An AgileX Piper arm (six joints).
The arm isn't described. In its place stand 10 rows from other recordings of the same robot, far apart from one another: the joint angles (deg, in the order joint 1, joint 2, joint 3, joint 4, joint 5, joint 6), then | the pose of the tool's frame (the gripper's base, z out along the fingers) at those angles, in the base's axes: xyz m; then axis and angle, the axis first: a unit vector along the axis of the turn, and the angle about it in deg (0 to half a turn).
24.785, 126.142, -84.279, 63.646, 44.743, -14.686 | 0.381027, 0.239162, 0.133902, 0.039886, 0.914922, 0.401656, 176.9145
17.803, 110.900, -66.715, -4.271, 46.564, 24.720 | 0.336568, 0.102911, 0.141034, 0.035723, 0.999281, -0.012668, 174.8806
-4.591, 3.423, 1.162, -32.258, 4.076, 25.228 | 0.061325, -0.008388, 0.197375, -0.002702, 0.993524, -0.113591, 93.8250
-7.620, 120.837, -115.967, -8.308, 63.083, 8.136 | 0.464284, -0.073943, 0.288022, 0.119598, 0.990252, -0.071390, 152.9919
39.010, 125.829, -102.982, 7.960, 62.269, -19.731 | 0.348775, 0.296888, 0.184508, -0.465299, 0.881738, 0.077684, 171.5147
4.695, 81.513, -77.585, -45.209, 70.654, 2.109 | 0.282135, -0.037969, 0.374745, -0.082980, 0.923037, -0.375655, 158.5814
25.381, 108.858, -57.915, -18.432, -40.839, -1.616 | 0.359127, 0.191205, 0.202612, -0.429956, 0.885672, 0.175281, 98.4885
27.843, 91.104, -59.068, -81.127, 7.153, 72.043 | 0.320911, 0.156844, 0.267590, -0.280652, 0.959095, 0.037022, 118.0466
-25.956, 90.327, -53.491, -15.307, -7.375, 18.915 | 0.313757, -0.149302, 0.253534, 0.244264, 0.963874, -0.106213, 115.7330
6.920, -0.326, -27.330, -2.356, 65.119, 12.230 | -0.006161, -0.004166, 0.265018, 0.047799, 0.996534, 0.068083, 122.9097
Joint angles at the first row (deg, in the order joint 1, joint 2, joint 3, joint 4, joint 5, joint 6):
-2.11 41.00 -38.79 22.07 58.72 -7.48
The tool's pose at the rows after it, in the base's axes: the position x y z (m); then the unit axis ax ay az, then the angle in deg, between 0 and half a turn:
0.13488, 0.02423, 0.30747, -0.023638, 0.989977, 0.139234, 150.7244
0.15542, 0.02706, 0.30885, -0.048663, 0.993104, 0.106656, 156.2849
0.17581, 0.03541, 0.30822, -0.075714, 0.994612, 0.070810, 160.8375
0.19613, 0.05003, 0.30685, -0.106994, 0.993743, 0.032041, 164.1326
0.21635, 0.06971, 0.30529, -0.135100, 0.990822, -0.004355, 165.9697
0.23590, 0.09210, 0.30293, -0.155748, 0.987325, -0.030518, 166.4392
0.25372, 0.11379, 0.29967, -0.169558, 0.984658, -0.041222, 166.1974
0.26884, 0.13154, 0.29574, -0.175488, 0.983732, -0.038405, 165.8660
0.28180, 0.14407, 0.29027, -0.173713, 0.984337, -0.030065, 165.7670
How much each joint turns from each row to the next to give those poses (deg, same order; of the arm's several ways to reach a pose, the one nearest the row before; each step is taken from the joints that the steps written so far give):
1.92 7.27 -4.96 -4.17 3.25 0.12
3.44 6.55 -4.28 -5.10 2.61 1.91
4.76 6.17 -4.00 -5.52 1.88 2.99
5.61 6.03 -4.10 -5.63 1.44 3.39
5.53 5.97 -4.40 -5.11 1.00 3.55
4.61 5.72 -4.47 -3.79 0.25 3.21
3.17 5.17 -4.28 -1.88 -0.40 2.15
1.74 4.26 -3.66 -0.14 -0.79 1.20
0.67 3.47 -2.76 0.69 -1.02 0.81

